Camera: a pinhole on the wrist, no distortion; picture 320 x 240 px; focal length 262.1 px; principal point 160.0 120.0 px. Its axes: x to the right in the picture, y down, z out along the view. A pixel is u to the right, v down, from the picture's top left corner.
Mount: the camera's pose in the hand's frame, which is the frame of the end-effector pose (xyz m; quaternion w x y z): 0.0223 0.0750 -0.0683 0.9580 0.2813 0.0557 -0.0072
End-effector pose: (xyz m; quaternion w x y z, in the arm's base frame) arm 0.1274 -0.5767 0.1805 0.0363 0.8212 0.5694 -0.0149
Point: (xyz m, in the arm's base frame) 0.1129 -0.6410 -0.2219
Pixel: 91 230
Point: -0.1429 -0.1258 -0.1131
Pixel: 287 14
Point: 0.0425 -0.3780 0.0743
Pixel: 275 22
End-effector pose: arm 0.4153 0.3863 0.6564 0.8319 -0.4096 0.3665 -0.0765
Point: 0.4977 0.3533 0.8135
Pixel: 102 14
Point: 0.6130 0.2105 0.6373
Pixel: outside the picture
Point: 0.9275 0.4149 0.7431
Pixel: 273 163
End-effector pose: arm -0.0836 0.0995 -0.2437 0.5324 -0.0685 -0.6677 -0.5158
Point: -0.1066 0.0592 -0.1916
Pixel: 268 33
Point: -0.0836 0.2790 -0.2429
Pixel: outside the picture
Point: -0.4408 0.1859 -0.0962
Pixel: 257 160
